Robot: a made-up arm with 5 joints. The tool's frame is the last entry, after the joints.
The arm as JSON. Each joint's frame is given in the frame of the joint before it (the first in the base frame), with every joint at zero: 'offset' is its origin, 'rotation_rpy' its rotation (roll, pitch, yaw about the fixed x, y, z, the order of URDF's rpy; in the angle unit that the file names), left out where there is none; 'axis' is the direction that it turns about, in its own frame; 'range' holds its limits. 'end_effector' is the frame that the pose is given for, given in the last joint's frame.
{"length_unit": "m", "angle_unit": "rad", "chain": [
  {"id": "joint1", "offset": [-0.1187, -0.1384, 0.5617], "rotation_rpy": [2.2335, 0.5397, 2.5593], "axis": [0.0, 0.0, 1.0], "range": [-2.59, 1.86]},
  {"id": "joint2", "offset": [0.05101, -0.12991, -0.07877], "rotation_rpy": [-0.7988, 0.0, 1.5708], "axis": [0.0, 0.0, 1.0], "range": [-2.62, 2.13]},
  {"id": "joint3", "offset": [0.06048, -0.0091, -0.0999], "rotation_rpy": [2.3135, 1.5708, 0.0], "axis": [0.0, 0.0, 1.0], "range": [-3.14, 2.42]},
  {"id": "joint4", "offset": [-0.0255, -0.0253, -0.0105], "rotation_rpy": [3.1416, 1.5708, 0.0], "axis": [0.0, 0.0, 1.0], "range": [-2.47, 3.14]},
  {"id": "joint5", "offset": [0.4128, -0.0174, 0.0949], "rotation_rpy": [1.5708, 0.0, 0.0], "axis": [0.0, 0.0, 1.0], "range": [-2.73, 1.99]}
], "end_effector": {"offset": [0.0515, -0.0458, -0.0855], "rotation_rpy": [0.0, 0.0, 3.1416]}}
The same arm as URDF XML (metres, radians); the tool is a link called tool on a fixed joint. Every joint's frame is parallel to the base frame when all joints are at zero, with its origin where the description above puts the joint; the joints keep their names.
<robot name="arm">
<link name="base"/>
<link name="link1"/>
<link name="link2"/>
<link name="link3"/>
<link name="link4"/>
<link name="link5"/>
<link name="tool"/>
<joint name="joint1" type="revolute"><parent link="base"/><child link="link1"/><origin xyz="-0.1187 -0.1384 0.5617" rpy="0.0000 0.0000 0.0000"/><axis xyz="0.697614 0.48451 -0.527811"/><limit lower="-2.5900" upper="1.8600"/></joint>
<joint name="joint2" type="revolute"><parent link="link1"/><child link="link2"/><origin xyz="-0.0915 -0.1098 -0.0725" rpy="0.0000 0.0000 0.0000"/><axis xyz="1 0 0"/><limit lower="-2.6200" upper="2.1300"/></joint>
<joint name="joint3" type="revolute"><parent link="link2"/><child link="link3"/><origin xyz="-0.0999 0.0507 0.0342" rpy="0.0000 0.0000 0.0000"/><axis xyz="0 0 -1"/><limit lower="-3.1400" upper="2.4200"/></joint>
<joint name="joint4" type="revolute"><parent link="link3"/><child link="link4"/><origin xyz="0.0255 -0.0253 0.0105" rpy="0.0000 0.0000 0.0000"/><axis xyz="1 0 0"/><limit lower="-2.4700" upper="3.1400"/></joint>
<joint name="joint5" type="revolute"><parent link="link4"/><child link="link5"/><origin xyz="0.0949 0.0174 0.4128" rpy="0.0000 0.0000 0.0000"/><axis xyz="0 1 0"/><limit lower="-2.7300" upper="1.9900"/></joint>
<joint name="tool_joint" type="fixed"><parent link="link5"/><child link="tool"/><origin xyz="-0.0458 -0.0855 0.0515" rpy="-1.5708 1.5708 0.0000"/></joint>
</robot>

